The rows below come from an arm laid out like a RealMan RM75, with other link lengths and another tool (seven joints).
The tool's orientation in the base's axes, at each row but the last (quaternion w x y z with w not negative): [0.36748, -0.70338, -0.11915, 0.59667]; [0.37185, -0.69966, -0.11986, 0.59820]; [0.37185, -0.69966, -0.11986, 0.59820]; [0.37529, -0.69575, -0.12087, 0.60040]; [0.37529, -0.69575, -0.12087, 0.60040]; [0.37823, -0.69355, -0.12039, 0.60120]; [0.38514, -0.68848, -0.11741, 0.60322]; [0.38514, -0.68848, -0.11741, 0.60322]
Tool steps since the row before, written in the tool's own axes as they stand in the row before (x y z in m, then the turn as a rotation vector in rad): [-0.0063, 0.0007, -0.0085, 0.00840, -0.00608, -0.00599]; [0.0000, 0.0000, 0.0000, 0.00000, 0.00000, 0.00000]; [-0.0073, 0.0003, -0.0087, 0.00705, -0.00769, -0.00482]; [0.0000, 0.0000, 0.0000, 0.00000, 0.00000, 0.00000]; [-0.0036, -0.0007, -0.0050, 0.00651, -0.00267, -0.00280]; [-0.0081, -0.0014, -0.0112, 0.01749, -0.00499, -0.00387]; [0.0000, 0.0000, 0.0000, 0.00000, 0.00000, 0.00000]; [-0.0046, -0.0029, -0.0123, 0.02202, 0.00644, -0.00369]
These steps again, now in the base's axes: [0.0061, -0.0075, 0.0044, 0.00938, 0.00711, -0.00220]; [0.0000, 0.0000, 0.0000, 0.00000, 0.00000, 0.00000]; [0.0061, -0.0080, 0.0053, 0.00840, 0.00784, -0.00013]; [0.0000, 0.0000, 0.0000, 0.00000, 0.00000, 0.00000]; [0.0039, -0.0036, 0.0031, 0.00497, 0.00481, -0.00307]; [0.0088, -0.0083, 0.0069, 0.00936, 0.01282, -0.00969]; [0.0000, 0.0000, 0.0000, 0.00000, 0.00000, 0.00000]; [0.0111, -0.0057, 0.0051, 0.00684, 0.00801, -0.02072]
